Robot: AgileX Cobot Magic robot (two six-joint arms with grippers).
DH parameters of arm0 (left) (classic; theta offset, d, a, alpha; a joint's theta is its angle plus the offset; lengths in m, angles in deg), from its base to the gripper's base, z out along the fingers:
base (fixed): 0 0 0 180
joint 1: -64.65 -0.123 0 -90
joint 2: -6.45 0 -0.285 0
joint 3: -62.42 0 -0.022 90
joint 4: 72.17 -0.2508 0 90
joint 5: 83.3 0 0.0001 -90
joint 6: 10.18 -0.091 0 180
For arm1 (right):
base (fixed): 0 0 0 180
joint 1: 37.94 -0.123 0 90
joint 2: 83.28 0 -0.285 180
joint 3: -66.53 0 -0.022 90
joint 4: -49.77 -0.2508 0 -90
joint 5: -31.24 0 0.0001 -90
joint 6: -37.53 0.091 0 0
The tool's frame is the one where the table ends.
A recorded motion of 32 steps. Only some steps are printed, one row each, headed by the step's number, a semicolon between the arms.
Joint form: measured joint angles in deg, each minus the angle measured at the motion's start. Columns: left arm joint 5, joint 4, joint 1, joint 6, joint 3, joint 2; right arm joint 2, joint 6, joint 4, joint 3, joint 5, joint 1.
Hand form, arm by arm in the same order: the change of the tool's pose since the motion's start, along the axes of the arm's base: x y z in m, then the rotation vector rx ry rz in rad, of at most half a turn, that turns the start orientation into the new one. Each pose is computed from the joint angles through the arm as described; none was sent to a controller.
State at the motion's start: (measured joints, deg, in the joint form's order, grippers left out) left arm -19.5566 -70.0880 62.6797 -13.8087 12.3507 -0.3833; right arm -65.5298 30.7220 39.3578 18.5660 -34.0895 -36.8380
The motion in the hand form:
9: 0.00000 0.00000 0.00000 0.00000 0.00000 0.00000; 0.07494 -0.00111 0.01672 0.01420 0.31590 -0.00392
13: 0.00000 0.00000 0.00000 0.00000 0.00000 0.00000; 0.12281 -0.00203 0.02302 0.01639 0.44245 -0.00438
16: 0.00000 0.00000 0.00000 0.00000 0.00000 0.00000; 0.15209 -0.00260 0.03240 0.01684 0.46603 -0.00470
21: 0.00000 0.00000 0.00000 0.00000 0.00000 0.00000; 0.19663 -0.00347 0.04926 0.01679 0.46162 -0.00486
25: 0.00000 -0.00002 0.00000 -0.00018 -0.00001 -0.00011; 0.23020 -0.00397 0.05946 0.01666 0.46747 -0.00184
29: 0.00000 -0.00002 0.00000 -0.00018 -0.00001 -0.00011; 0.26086 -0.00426 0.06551 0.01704 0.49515 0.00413
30: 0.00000 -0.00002 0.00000 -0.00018 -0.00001 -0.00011; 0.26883 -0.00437 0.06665 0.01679 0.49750 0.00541
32: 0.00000 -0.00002 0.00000 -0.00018 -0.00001 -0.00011; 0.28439 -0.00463 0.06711 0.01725 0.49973 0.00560
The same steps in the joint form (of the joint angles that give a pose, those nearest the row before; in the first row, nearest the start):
9: 0.00 0.00 0.00 0.00 0.00 0.00; 26.79 0.19 -0.31 7.80 0.93 -0.01
13: 0.00 0.00 0.00 0.00 0.00 0.00; 40.76 0.19 -0.31 14.53 0.91 0.00
16: 0.00 0.00 0.00 0.00 0.00 0.00; 47.81 0.19 -0.31 20.16 0.98 0.00
21: 0.00 0.00 0.00 0.00 0.00 0.00; 57.26 0.18 -0.31 29.81 1.04 0.00
25: 0.00 0.01 0.00 0.00 0.00 0.00; 64.29 0.23 -0.31 37.62 -0.09 0.00
29: 0.00 0.01 0.00 0.00 0.00 0.00; 71.01 0.38 -0.31 45.31 -2.67 0.00
30: 0.00 0.01 0.00 0.00 0.00 0.00; 72.67 0.38 -0.31 47.24 -3.07 0.00
32: 0.00 0.01 0.00 0.00 0.00 0.00; 75.85 0.45 -0.31 50.67 -3.44 0.00

